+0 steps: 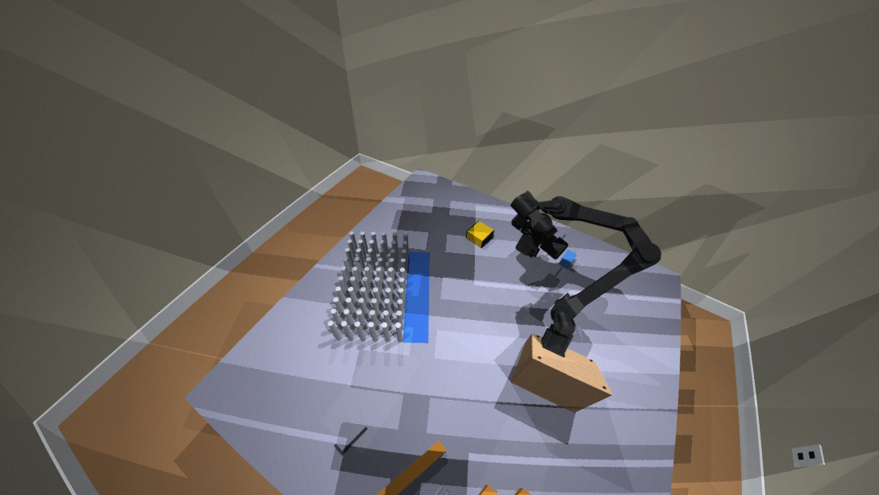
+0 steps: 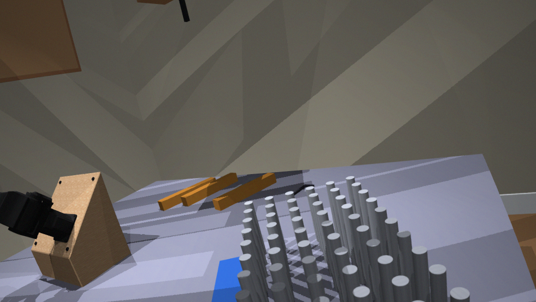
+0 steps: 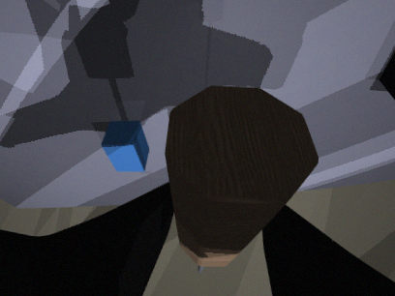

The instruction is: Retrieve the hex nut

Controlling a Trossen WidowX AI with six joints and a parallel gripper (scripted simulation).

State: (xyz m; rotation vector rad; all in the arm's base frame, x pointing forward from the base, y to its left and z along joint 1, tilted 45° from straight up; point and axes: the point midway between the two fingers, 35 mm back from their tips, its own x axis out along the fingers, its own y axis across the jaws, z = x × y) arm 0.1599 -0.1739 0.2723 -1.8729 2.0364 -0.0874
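Right now my gripper tip is 10 cm to the left of the wooden-handled pick, 3 cm past it and 1 cm above it. From my gripper tip the other things lie so: yellow block 22 cm ahead, 14 cm below, 5 cm to the right; blue cube 14 cm below, 14 cm behind, 11 cm to the right; blue taped strip 30 cm to the left, 30 cm ahead, 16 cm below.
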